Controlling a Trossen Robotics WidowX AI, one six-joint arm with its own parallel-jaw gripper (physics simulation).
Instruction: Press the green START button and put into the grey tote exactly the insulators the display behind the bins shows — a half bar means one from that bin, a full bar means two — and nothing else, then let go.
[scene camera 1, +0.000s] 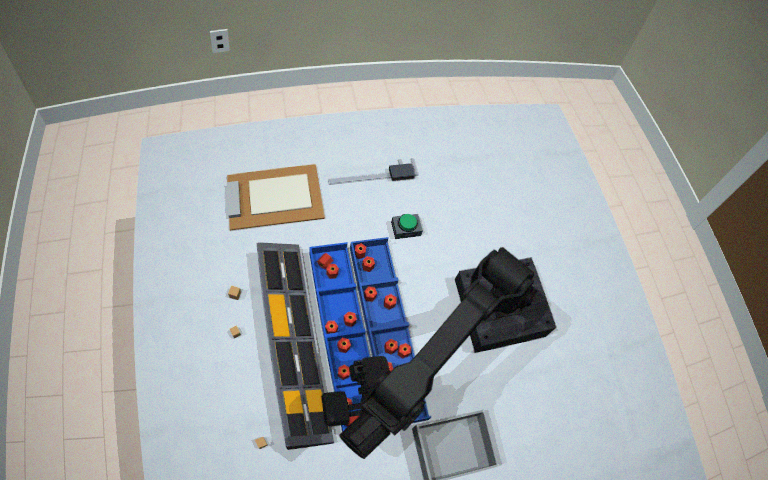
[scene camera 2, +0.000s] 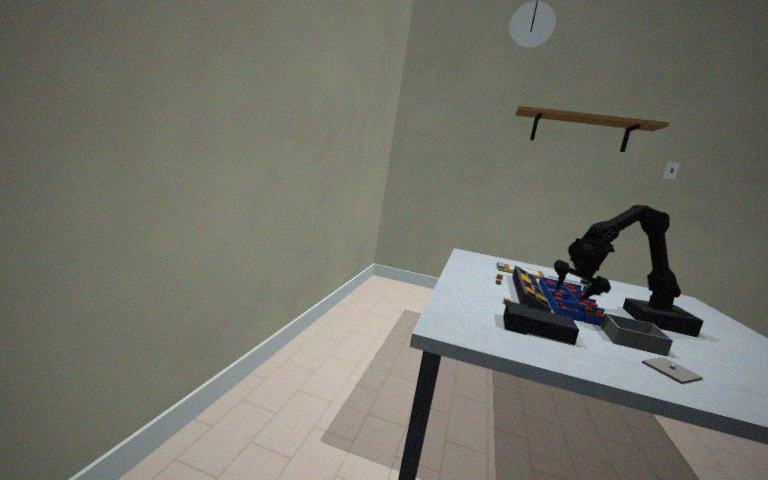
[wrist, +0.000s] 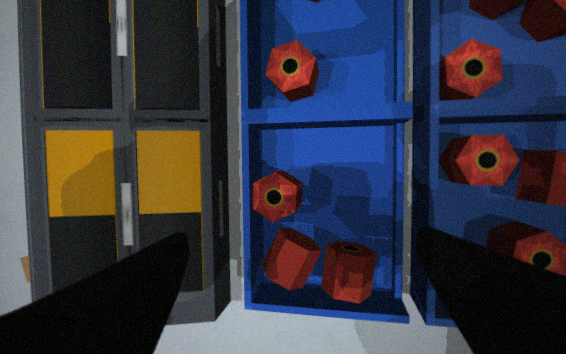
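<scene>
My open, empty gripper hangs above the end of the blue bins; the arm hides its fingertips in scene camera 1. Between the fingertips in the wrist view, an end bin holds an upright red insulator and two tilted ones, a left insulator and a right insulator. The display shows one full yellow bar in its second row, left column, and two half bars, left and right, in the end row. The grey tote looks empty. The green START button stands beyond the bins.
A clipboard and a caliper lie at the back. Small wooden cubes, one of them, lie left of the display. A black box stands near the display's end. A flat plate lies near the tote.
</scene>
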